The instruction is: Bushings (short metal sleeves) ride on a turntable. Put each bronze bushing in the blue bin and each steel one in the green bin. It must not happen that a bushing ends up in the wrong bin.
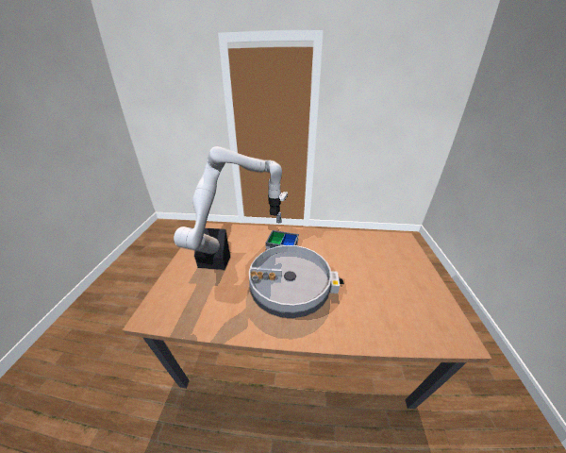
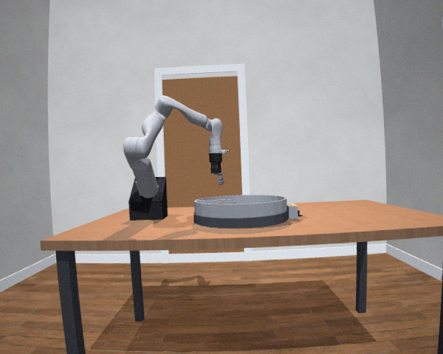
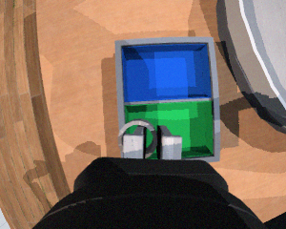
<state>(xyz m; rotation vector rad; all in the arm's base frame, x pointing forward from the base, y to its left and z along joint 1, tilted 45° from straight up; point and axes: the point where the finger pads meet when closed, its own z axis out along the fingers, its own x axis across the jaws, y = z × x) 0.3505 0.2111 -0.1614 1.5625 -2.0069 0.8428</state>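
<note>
Right now the blue bin is 3 cm ahead of my hand, 3 cm to the right of it and 14 cm below it. Also, from my hand: grey turntable: 10 cm ahead, 37 cm to the right, 12 cm below.
</note>
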